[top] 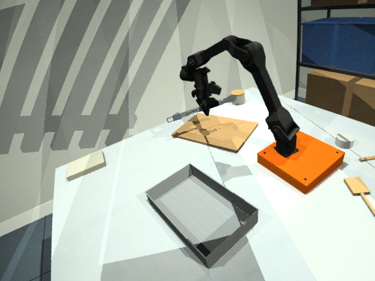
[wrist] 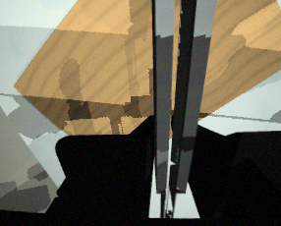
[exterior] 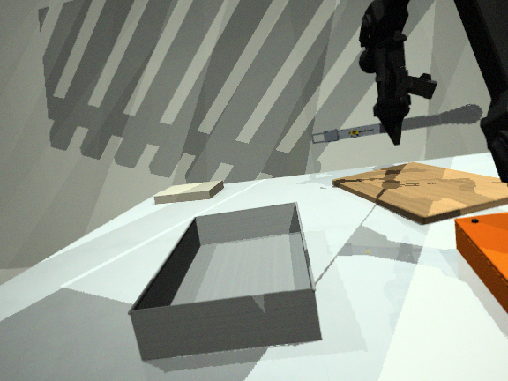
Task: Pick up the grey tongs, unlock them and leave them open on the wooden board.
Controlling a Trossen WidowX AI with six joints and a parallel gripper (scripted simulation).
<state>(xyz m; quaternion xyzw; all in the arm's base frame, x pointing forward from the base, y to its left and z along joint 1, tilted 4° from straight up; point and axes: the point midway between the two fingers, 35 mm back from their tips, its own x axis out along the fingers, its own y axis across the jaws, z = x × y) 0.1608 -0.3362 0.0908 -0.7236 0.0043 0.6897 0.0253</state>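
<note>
Now: the wooden board 30 mm behind my gripper tip, 20 mm to the right of it and 100 mm below it. The rest, counted from my gripper tip: cream block 600 mm ahead, 80 mm to the right, 90 mm below; then wooden-lidded jar 290 mm behind, 230 mm to the right, 70 mm below; then roasting tin 210 mm ahead, 400 mm to the left, 80 mm below.
</note>
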